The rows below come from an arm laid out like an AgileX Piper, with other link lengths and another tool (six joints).
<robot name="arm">
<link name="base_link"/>
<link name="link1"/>
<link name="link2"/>
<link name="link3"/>
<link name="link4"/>
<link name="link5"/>
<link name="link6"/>
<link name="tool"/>
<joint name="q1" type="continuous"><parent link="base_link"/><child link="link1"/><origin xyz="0.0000 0.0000 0.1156" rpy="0.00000 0.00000 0.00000"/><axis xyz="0 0 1"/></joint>
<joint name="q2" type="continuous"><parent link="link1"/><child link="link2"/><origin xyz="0.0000 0.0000 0.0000" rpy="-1.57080 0.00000 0.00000"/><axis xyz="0 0 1"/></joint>
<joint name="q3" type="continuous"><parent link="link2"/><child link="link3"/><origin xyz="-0.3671 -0.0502 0.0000" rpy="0.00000 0.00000 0.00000"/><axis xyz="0 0 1"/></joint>
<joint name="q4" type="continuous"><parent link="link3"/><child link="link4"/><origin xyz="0.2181 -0.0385 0.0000" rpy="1.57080 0.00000 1.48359"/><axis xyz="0 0 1"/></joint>
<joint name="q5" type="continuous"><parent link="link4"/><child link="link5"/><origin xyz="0.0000 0.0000 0.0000" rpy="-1.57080 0.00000 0.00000"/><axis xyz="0 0 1"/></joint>
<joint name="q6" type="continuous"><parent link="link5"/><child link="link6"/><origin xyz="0.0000 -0.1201 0.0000" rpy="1.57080 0.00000 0.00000"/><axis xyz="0 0 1"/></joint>
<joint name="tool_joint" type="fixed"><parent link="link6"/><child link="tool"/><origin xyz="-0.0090 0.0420 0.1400" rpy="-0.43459 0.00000 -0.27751"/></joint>
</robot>
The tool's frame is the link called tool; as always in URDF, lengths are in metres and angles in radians. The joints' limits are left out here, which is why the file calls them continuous.
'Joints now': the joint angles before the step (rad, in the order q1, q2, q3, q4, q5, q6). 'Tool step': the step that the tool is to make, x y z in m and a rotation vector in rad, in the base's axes. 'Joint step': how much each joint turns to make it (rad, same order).
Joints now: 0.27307 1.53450 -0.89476 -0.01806 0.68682 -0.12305
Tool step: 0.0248 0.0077 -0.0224 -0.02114 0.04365 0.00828
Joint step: 0.00797 0.12050 -0.06380 -0.01280 -0.00882 0.00723
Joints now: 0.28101 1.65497 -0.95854 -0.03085 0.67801 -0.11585
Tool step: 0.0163 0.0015 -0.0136 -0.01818 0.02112 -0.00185
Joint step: -0.00011 0.07025 -0.04525 -0.01854 0.00067 0.01299
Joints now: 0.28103 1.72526 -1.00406 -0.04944 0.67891 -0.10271
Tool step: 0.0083 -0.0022 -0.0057 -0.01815 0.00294 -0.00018
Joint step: -0.00068 0.02887 -0.02142 -0.02536 0.00099 0.01504
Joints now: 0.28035 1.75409 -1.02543 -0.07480 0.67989 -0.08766
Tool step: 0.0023 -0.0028 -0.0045 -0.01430 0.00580 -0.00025
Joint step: -0.00076 0.01421 -0.00448 -0.01853 0.00038 0.01097
